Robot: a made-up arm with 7 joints.
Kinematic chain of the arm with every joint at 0, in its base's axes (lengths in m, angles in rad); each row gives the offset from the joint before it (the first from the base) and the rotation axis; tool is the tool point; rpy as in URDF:
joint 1: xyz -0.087 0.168 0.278 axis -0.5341 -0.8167 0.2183
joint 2: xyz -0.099 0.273 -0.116 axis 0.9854 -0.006 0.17
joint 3: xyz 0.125 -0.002 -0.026 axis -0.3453 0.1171 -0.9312
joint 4: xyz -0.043 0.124 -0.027 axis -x
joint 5: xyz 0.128 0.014 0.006 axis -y
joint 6: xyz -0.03 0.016 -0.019 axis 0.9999 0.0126 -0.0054
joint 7: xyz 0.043 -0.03 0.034 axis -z
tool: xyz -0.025 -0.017 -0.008 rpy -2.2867 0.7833 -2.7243
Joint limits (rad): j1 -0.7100..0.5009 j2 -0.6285..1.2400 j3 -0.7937..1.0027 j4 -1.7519..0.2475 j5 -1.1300..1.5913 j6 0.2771..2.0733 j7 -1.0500..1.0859
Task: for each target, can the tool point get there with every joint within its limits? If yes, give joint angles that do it. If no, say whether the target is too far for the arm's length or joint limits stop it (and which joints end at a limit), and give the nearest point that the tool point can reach.
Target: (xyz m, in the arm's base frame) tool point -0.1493 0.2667 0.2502
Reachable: no: joint limits stop it (at a limit: joint 2, joint 3, joint 4, joint 6) | nearest point -0.1951 0.4404 0.2020 | short by 0.186 m
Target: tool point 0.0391 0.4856 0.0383
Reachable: yes | joints -0.3695 -0.3296 0.6347 -1.3720 -0.1329 0.8398 -0.7933
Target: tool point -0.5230 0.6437 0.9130
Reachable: no: too far | nearest point -0.1151 0.5175 0.4464 | short by 0.632 m
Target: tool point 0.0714 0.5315 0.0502
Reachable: yes | joints 0.2425 0.1717 0.4930 -0.3295 -0.1582 1.6890 0.8525
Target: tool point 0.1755 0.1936 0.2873
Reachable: no: joint limits stop it (at a limit: joint 1, joint 2, joint 3, joint 4, joint 7) | nearest point 0.1614 0.2786 0.1871 | short by 0.132 m
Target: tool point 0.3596 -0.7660 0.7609
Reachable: no: too far | nearest point 0.1633 0.2608 0.1654 | short by 1.203 m
